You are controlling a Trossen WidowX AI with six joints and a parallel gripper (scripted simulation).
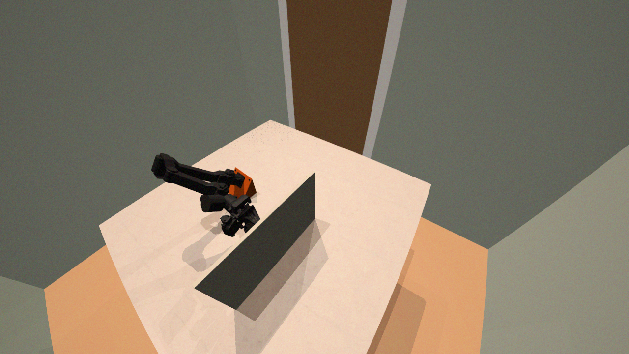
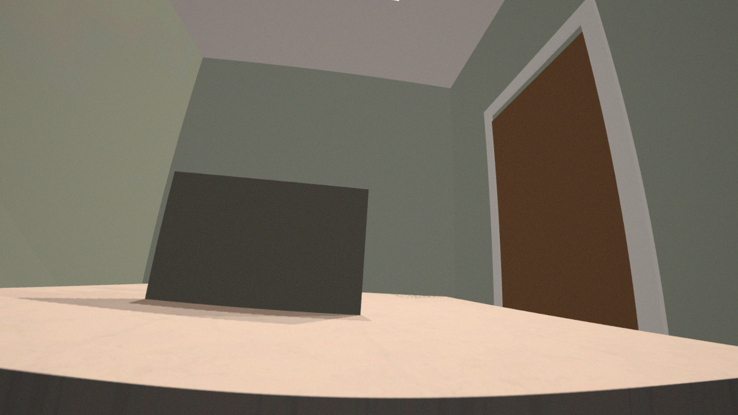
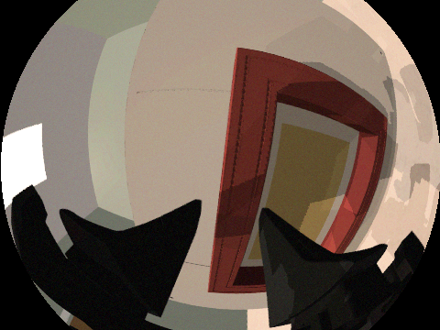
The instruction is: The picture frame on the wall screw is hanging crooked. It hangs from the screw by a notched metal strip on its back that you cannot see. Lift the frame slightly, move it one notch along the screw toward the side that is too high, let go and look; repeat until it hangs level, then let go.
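Now: gripper tip 10 mm short of the picture frame and 60 mm above it. Also, from my gripper tip: wall panel 20 mm ahead, 10 mm to the left, 60 mm below.
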